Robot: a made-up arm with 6 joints. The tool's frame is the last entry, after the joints.
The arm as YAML. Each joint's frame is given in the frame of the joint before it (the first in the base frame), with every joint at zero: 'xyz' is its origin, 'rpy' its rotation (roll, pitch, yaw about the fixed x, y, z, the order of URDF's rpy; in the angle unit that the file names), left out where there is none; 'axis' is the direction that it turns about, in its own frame. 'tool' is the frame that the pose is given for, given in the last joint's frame.
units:
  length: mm
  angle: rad
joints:
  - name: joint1
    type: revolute
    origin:
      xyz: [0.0, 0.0, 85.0]
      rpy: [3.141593, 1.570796, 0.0]
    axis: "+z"
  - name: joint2
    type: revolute
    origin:
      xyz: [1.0, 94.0, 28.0]
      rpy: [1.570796, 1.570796, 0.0]
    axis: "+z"
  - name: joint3
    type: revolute
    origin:
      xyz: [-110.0, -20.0, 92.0]
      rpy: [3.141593, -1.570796, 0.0]
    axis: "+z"
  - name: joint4
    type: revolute
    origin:
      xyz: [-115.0, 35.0, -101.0]
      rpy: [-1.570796, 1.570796, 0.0]
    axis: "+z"
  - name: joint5
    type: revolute
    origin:
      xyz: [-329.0, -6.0, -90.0]
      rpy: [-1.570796, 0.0, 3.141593]
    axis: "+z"
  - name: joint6
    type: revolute
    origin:
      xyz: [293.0, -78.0, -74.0]
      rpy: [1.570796, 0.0, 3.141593]
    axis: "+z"
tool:
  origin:
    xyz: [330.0, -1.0, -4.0]
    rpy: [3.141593, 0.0, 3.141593]
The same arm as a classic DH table. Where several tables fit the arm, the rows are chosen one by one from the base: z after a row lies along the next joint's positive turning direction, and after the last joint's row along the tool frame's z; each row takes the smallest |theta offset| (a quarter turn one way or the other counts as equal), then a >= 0, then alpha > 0; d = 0 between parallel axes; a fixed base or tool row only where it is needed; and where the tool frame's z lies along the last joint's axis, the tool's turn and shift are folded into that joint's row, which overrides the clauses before.
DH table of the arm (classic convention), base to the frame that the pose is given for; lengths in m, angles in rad. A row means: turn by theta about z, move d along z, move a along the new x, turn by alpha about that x. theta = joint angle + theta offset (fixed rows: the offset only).
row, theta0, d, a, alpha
base (fixed), -1.5708, 0.0850, 0.0000, 1.5708
joint1, -1.5708, 0.0280, 0.0010, 1.5708
joint2, 0.0000, -0.0020, -0.0200, 1.5708
joint3, -1.5708, -0.2110, 0.1150, 1.5708
joint4, 1.5708, -0.0550, 0.3290, -1.5708
joint5, 0.0000, -0.0680, 0.2930, -1.5708
joint6, -0.0030, 0.0000, -0.3300, 3.1416
tool (fixed), -0.0030, 0.0820, 0.0000, 0.0000

